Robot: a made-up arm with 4 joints. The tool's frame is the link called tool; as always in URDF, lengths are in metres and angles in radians.
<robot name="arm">
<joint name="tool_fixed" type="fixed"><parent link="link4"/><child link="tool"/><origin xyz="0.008 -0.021 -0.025" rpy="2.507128 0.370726 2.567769"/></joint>
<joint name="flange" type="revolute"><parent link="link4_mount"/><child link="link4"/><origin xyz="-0.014 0.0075 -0.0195" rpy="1.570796 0 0"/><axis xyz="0 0 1"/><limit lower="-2.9" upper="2.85"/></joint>
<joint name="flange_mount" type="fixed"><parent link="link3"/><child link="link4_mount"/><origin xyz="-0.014 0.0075 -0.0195"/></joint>
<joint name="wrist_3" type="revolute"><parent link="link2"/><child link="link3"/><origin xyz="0.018 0.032 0.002" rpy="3.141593 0 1.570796"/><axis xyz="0 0 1"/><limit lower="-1.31" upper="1.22"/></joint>
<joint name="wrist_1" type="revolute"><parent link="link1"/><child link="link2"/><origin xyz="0.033 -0.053 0.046" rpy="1.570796 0 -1.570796"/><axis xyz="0 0 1"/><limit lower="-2.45" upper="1.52"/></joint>
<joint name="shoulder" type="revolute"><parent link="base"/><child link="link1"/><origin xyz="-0.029 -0.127 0.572" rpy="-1.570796 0 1.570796"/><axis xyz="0 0 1"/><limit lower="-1.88" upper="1.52"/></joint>
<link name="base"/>
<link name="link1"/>
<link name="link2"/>
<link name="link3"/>
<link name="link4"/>
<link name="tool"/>
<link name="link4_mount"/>
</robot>
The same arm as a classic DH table. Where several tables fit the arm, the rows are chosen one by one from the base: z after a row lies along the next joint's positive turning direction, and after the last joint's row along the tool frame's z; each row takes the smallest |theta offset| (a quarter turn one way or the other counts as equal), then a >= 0, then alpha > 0; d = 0 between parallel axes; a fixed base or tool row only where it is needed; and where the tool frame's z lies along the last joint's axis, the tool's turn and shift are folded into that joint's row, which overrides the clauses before.
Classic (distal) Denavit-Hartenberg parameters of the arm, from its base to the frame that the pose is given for. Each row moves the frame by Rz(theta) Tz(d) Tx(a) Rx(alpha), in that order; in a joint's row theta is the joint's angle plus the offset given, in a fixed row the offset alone. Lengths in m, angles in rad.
base (fixed): a 0.127, alpha 1.5708, d 0.572, theta0 -1.5708
shoulder: a 0.053, alpha 1.5708, d 0.075, theta0 1.5708
wrist_1: a 0.0367, alpha 3.1416, d 0, theta0 1.0584
wrist_3: a -0.028, alpha 1.5708, d -0.008, theta0 -0.5124
flange: a 0.0221, alpha -2.4199, d -0.0445, theta0 -1.0313
tool (fixed): a 0, alpha 0, d -0.0059, theta0 2.5612
Joint limits (rad, base to tool): -1.88..1.52 -2.45..1.52 -1.31..1.22 -2.9..2.85

